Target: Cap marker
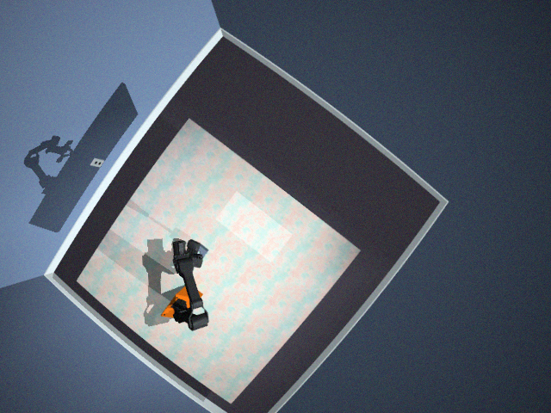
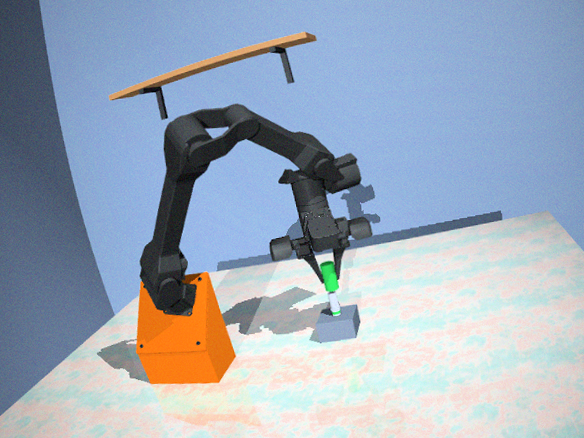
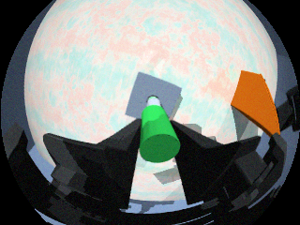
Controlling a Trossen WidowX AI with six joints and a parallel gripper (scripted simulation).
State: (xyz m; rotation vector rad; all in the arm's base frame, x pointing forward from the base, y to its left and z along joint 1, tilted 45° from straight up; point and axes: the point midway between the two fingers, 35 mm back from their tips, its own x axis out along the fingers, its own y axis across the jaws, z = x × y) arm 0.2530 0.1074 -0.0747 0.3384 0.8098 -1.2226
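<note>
Right now my gripper tip is 9 cm above the grey holder block. From my gripper tip the other things lie so: green cap (1 cm above).
</note>
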